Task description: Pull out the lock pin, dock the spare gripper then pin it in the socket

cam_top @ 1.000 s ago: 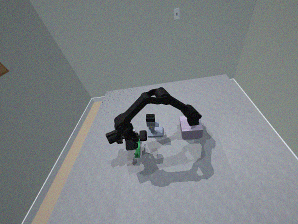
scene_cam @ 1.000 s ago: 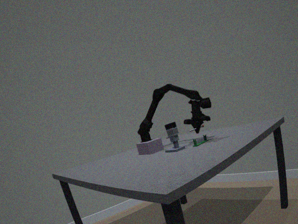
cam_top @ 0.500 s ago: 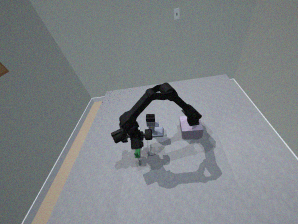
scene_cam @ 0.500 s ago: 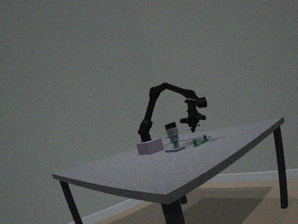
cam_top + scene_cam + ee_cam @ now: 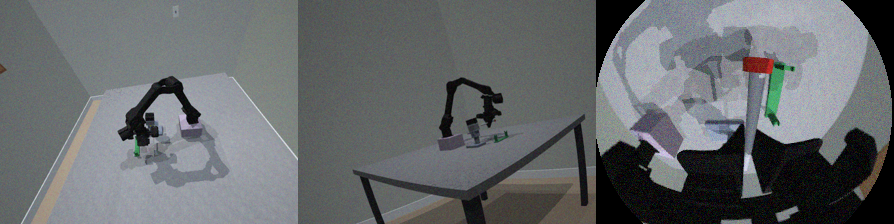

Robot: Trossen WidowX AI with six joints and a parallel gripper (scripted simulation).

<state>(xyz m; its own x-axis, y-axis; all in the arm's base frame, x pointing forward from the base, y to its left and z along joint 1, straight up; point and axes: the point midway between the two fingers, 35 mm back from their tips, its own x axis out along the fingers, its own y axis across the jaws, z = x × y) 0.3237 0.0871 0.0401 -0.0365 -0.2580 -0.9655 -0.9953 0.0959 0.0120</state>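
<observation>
Now: the socket 5 cm behind my gripper tip, 10 cm to the right of it and 4 cm below it. From my gripper tip the other things lie so: green cradle (8 cm ahead, 7 cm below); then spare gripper (4 cm behind, 11 cm to the right, 3 cm above).
</observation>
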